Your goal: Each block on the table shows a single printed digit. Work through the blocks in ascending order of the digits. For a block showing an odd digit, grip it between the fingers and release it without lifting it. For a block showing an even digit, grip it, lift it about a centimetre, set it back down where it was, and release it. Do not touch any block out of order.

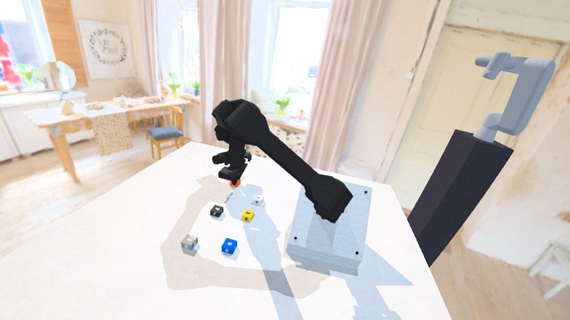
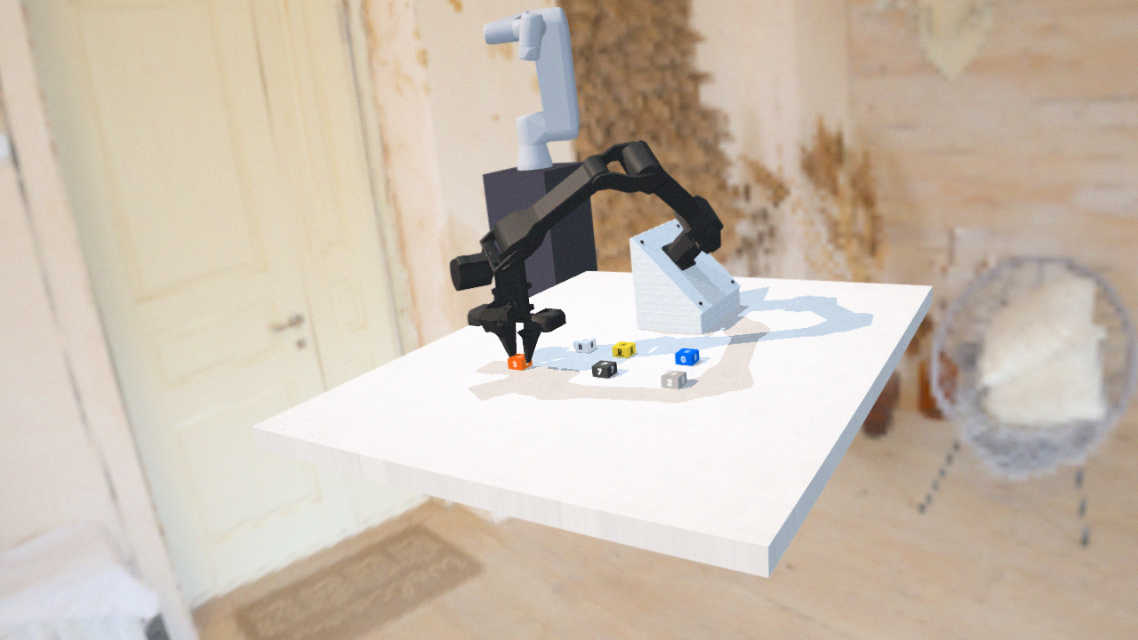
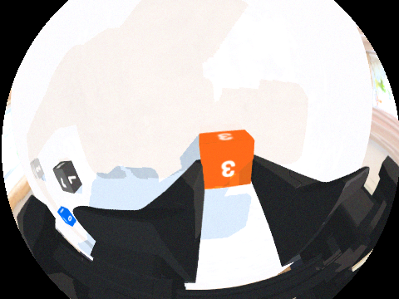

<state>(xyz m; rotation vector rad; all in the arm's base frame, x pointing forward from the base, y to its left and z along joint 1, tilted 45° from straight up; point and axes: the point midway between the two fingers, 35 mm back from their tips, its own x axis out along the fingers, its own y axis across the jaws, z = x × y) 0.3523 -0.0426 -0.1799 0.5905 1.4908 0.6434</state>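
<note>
My gripper tip is right at the orange block marked 3. Also, from my gripper tip: yellow block: 110 mm behind, 150 mm to the left; white block marked 8: 120 mm behind, 70 mm to the left; black block marked 7: 10 mm behind, 170 mm to the left.
</note>
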